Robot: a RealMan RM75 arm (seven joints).
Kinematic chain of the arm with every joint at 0, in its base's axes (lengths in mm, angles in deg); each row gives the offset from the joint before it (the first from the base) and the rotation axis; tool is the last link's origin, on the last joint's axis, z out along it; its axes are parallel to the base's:
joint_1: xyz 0 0 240.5 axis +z
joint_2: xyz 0 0 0 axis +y
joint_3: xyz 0 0 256 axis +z
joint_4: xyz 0 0 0 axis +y
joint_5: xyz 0 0 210 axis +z
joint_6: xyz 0 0 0 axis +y
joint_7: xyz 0 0 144 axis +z
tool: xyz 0 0 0
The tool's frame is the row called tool.
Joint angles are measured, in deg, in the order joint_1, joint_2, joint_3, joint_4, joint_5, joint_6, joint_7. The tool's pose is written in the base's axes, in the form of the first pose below.
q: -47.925 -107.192 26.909 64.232 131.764 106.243 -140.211
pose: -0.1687, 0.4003, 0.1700, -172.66, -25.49, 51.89
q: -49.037 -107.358 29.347 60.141 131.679 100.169 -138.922
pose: -0.1664, 0.4170, 0.1569, -171.41, -26.42, 51.29
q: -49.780 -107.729 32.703 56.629 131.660 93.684 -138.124
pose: -0.1656, 0.4320, 0.1416, -169.28, -26.79, 50.80
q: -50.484 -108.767 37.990 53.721 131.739 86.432 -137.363
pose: -0.1625, 0.4458, 0.1186, -166.08, -25.76, 49.12
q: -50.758 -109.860 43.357 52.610 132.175 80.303 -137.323
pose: -0.1591, 0.4549, 0.0993, -162.26, -24.26, 46.91
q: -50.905 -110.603 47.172 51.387 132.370 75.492 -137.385
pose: -0.1581, 0.4610, 0.0849, -159.60, -23.44, 45.55
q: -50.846 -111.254 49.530 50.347 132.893 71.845 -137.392
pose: -0.1603, 0.4647, 0.0744, -157.50, -22.96, 44.88
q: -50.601 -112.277 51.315 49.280 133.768 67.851 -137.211
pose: -0.1646, 0.4676, 0.0631, -155.24, -22.83, 44.35
